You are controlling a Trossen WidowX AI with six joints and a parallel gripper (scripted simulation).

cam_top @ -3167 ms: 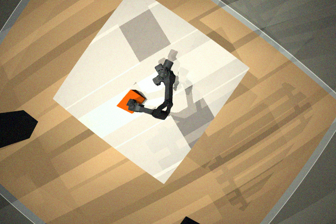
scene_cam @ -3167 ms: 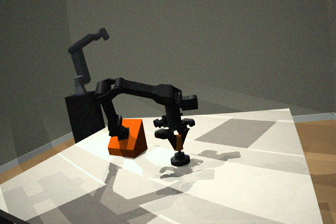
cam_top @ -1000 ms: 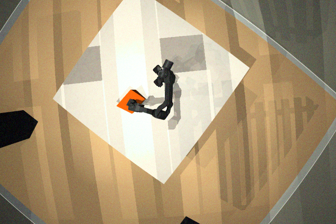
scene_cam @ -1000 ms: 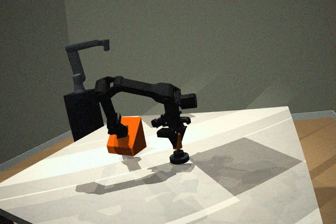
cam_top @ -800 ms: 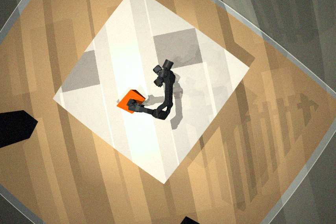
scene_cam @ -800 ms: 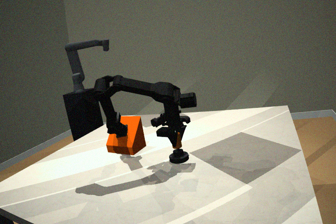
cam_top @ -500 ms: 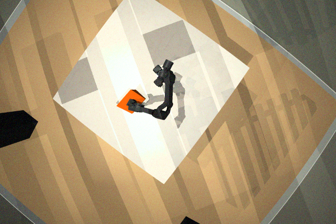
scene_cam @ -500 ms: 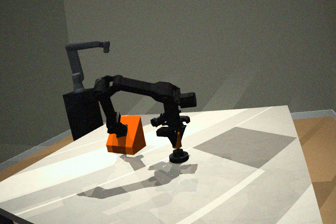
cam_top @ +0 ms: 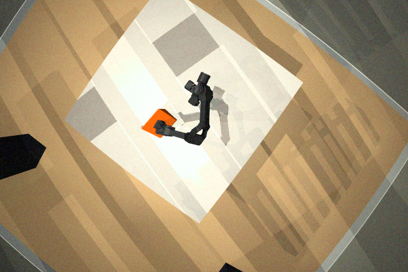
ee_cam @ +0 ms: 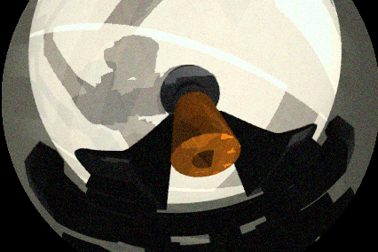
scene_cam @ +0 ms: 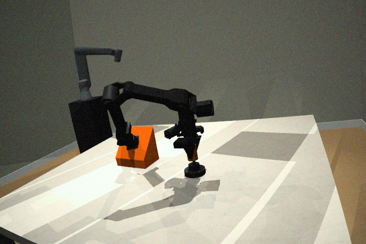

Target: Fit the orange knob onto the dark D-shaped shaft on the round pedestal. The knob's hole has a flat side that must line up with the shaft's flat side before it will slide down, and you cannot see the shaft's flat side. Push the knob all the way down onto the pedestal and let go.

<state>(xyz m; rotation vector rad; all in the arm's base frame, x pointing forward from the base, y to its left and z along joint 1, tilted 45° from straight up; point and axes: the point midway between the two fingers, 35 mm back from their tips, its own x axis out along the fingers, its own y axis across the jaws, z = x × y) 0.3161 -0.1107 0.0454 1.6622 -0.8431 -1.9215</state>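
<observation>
Right now the orange knob is 20 mm above my gripper tip. From my gripper tip the other things lie so: round dark pedestal (40 mm below).
</observation>
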